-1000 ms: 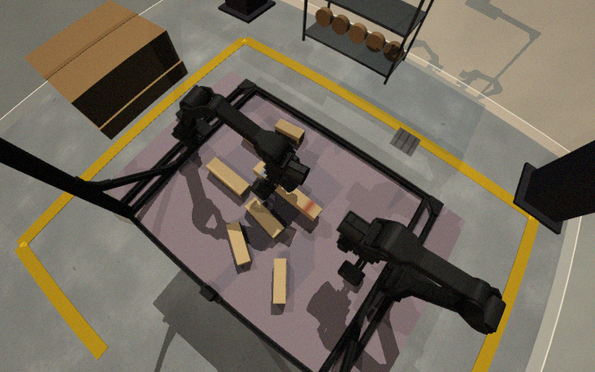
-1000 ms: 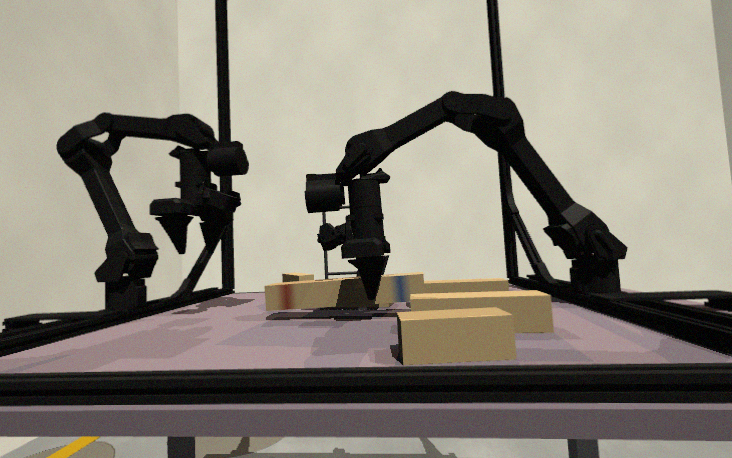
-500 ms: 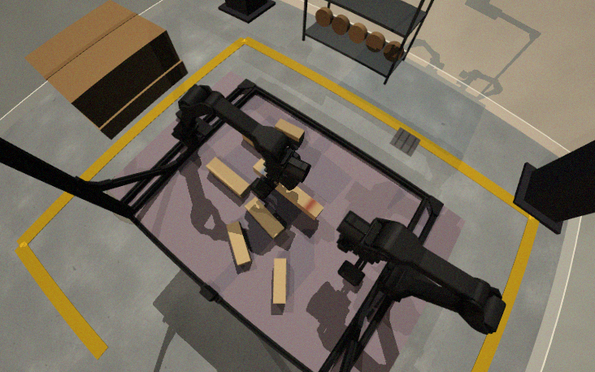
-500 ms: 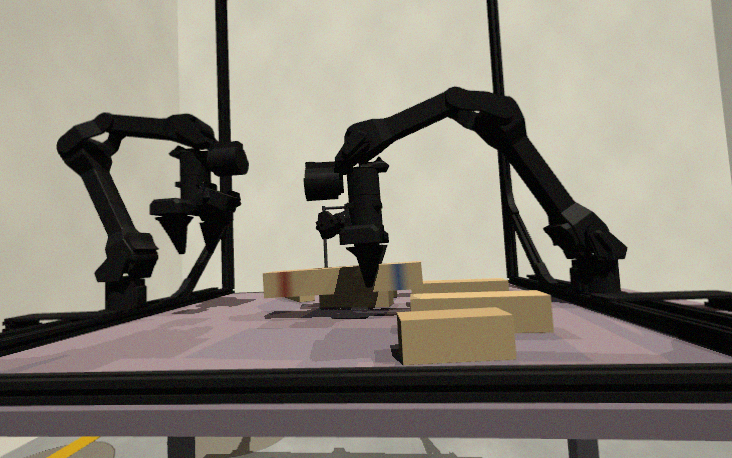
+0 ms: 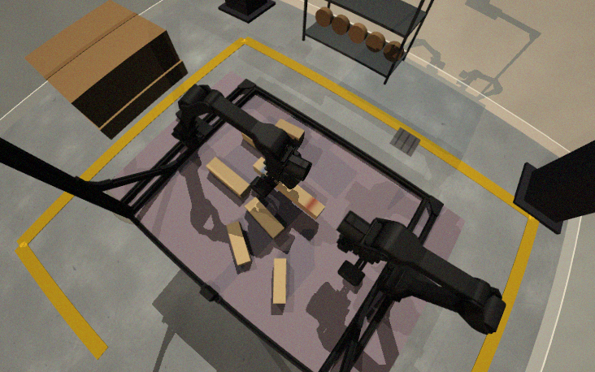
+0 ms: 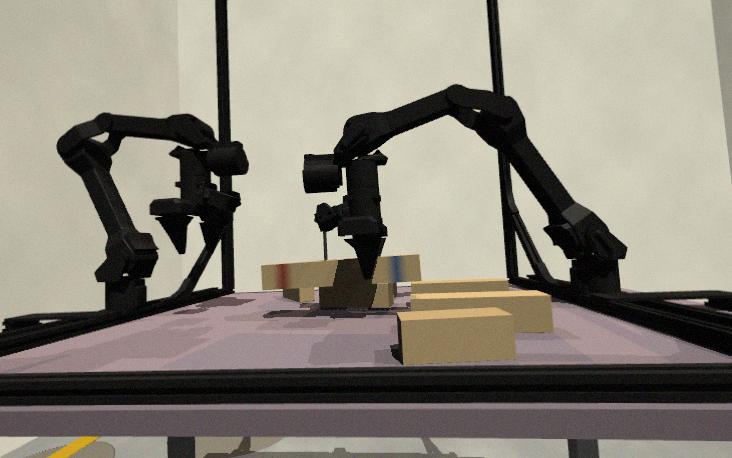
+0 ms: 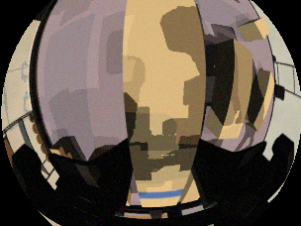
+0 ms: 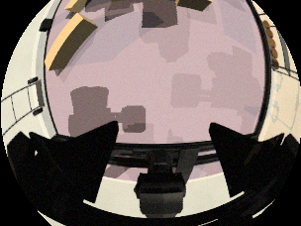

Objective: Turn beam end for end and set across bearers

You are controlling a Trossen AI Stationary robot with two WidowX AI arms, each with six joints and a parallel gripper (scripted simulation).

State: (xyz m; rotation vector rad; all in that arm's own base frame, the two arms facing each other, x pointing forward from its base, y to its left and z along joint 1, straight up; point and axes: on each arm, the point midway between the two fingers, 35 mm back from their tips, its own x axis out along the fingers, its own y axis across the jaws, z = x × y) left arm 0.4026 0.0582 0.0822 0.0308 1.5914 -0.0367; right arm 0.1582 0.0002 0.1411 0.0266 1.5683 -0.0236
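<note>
The beam lies 5 cm to the right of my left hand and 2 cm below it.
</note>
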